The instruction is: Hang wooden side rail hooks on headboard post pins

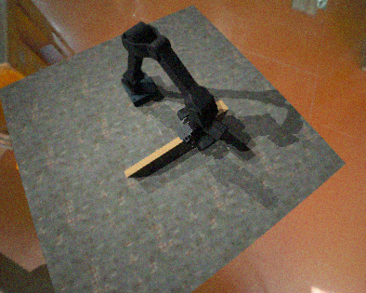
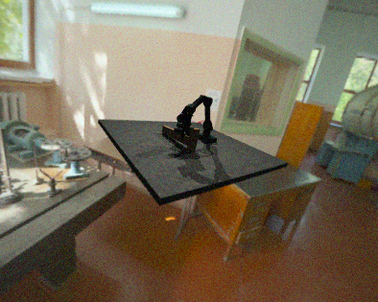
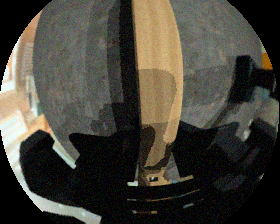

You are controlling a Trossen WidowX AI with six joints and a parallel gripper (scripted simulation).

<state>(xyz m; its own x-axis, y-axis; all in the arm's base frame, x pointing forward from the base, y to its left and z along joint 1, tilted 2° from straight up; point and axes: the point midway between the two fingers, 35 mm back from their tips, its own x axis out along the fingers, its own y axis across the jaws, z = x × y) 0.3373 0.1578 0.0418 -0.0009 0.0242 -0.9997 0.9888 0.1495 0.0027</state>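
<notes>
Now: gripper tip 2 cm past the headboard post, 11 cm to the right of it and 4 cm below it.
</notes>
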